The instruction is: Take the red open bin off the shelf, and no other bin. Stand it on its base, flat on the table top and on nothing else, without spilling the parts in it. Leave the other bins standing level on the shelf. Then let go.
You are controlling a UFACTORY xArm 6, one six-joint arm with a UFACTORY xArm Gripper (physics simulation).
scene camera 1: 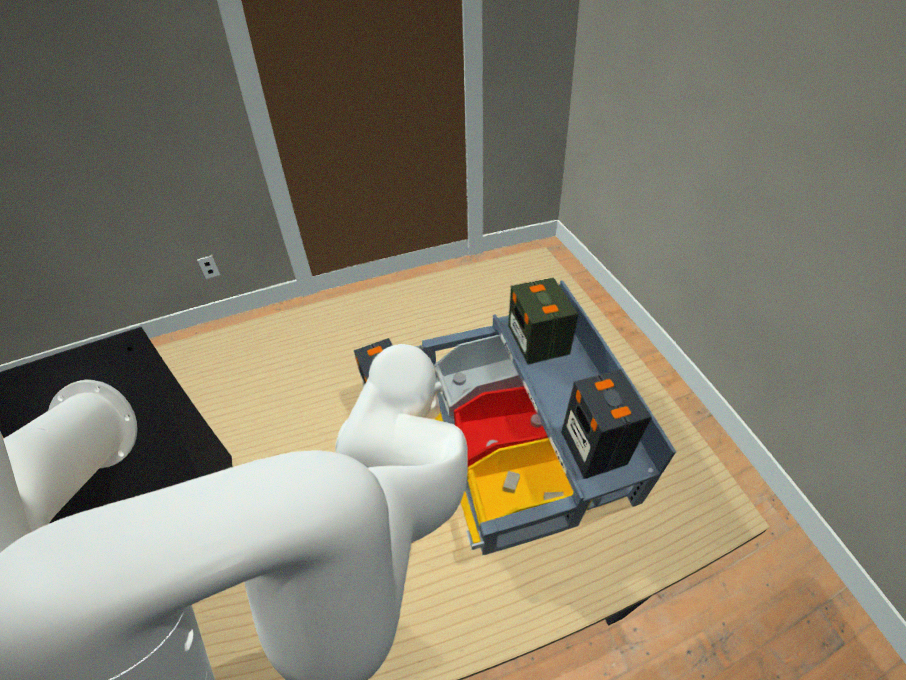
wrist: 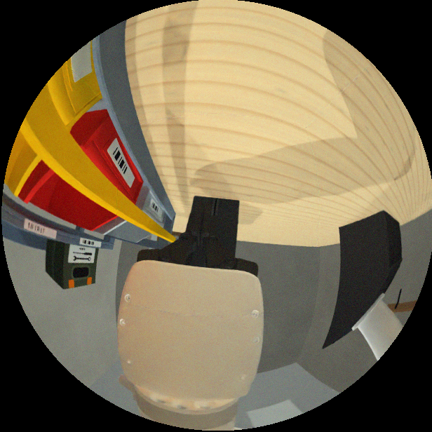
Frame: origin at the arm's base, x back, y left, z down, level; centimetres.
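Where they show: arm's base, link origin: [scene camera 1: 93, 423].
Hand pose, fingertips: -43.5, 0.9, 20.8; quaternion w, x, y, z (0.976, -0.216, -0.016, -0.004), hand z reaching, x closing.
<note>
Each offset is from my fingertips to the top centre of the thing, as dx, dy, dz. Level surfaces: height alone.
The red open bin {-15.6, -7.9, -5.1} [scene camera 1: 504, 411] [wrist: 96, 137] stands in the shelf {dz -7.2} [scene camera 1: 541, 380] [wrist: 112, 42], between the grey bin {-16.5, +4.3, -5.1} [scene camera 1: 475, 358] and the yellow bin {-14.2, -18.6, -5.1} [scene camera 1: 541, 468] [wrist: 65, 95]. Small grey parts lie in it. A yellow bar {-4.7, -6.3, -3.5} [scene camera 1: 470, 516] [wrist: 90, 177] runs across the front of the bins. My gripper [wrist: 204, 211] is shut and empty. In the wrist view it is low over the table, with the bar's far end close beside it. Whether they touch is unclear. In the scene view my arm hides the gripper and part of the bar.
A green box {-25.9, +3.5, -16.9} [scene camera 1: 541, 325] [wrist: 62, 265] and a dark box {-23.7, -19.5, -19.4} [scene camera 1: 607, 428] stand on the shelf's back part. Another dark box {+1.7, +6.2, -10.2} [scene camera 1: 373, 355] shows partly behind my wrist. The wooden table {dz +3.0} [scene camera 1: 263, 380] [wrist: 260, 90] lies in front of the shelf. Walls stand beyond it.
</note>
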